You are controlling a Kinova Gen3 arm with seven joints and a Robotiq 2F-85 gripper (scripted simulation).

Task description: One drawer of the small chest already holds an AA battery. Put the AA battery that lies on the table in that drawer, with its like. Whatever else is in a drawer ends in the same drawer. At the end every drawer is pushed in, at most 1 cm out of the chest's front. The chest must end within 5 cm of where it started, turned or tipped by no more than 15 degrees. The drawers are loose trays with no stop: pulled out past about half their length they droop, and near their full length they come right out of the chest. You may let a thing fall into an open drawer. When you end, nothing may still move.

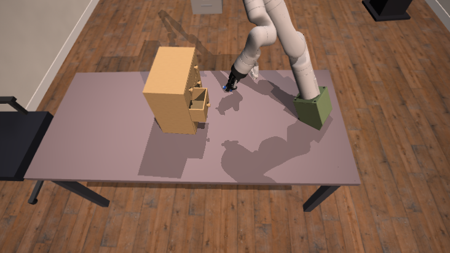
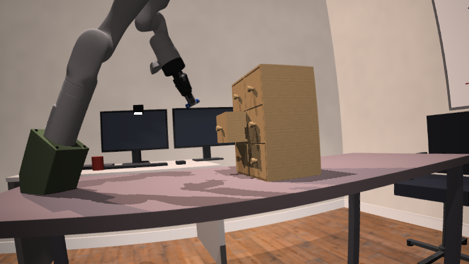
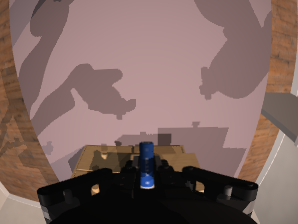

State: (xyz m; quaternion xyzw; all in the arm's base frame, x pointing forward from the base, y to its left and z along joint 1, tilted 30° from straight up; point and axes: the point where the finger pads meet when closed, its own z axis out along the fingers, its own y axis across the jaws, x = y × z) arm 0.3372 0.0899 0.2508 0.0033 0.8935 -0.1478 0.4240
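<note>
Now: the small orange thing 160 mm ahead of my hand, 140 mm below it and 30 mm to the left of it. Round my hand: small dark object (250 mm below, 220 mm ahead, 20 mm to the right); then blue AA battery (10 mm below, 10 mm ahead).
</note>
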